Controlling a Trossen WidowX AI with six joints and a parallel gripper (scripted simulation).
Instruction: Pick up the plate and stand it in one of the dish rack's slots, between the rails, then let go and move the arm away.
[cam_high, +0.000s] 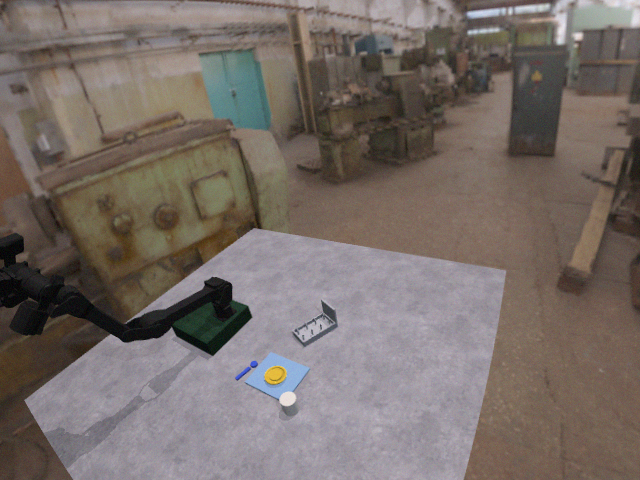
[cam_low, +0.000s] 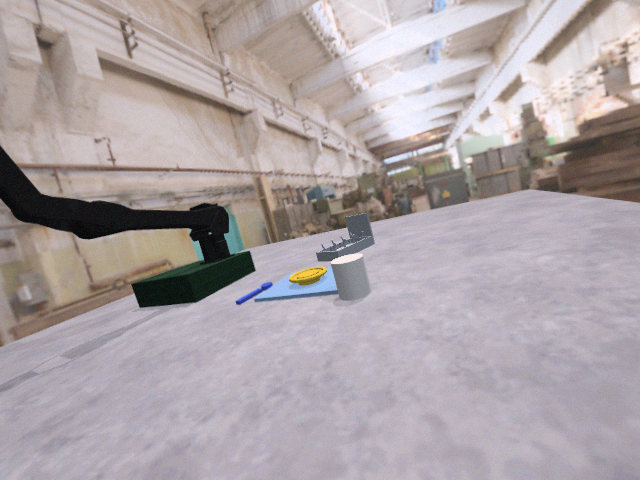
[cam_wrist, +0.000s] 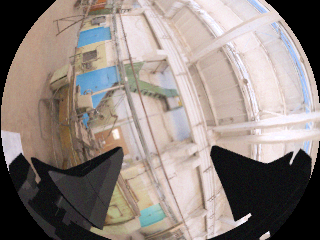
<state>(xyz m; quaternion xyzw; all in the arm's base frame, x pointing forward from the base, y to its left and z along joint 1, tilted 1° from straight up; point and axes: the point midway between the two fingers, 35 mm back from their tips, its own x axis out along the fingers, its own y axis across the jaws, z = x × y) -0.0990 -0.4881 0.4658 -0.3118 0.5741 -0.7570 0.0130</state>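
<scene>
Right now the plate is 440 mm ahead of my gripper tip, 420 mm to the left of it and 530 mm below it. Also, from my gripper tip: white cup (540 mm ahead, 370 mm to the left, 530 mm below); then small blue spoon (340 mm ahead, 390 mm to the left, 550 mm below); then light blue mat (440 mm ahead, 430 mm to the left, 550 mm below).
</scene>
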